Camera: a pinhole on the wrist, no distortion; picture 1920 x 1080 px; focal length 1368.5 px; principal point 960.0 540.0 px. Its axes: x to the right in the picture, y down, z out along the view. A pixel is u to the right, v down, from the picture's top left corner.
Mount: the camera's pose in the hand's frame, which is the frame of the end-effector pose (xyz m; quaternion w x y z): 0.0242 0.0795 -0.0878 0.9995 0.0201 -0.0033 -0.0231
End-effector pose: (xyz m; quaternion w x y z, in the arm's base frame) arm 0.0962 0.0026 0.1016 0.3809 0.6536 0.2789 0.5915
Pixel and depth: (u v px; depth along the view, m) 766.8 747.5 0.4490
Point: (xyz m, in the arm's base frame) 0.4371 -0.1639 0.1855
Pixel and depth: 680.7 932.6 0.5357
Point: 0.5123 -0.2603 0.2303
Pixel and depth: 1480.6 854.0 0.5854
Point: 0.6133 0.0208 0.3847
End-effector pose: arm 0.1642 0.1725 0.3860 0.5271 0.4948 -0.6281 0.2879
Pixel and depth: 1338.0 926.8 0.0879
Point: 0.0738 0.1902 0.4480
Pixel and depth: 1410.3 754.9 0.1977
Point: 0.0341 0.0801 0.4553
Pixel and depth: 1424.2 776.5 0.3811
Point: -0.0553 -0.0954 0.4686
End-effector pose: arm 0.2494 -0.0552 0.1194 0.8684 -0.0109 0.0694 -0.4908
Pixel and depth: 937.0 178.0 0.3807
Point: 0.2619 -0.0968 0.4070
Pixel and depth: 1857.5 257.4 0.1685
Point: 0.3549 -0.1546 0.1811
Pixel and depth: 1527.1 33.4 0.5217
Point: 0.2984 -0.3450 0.5297
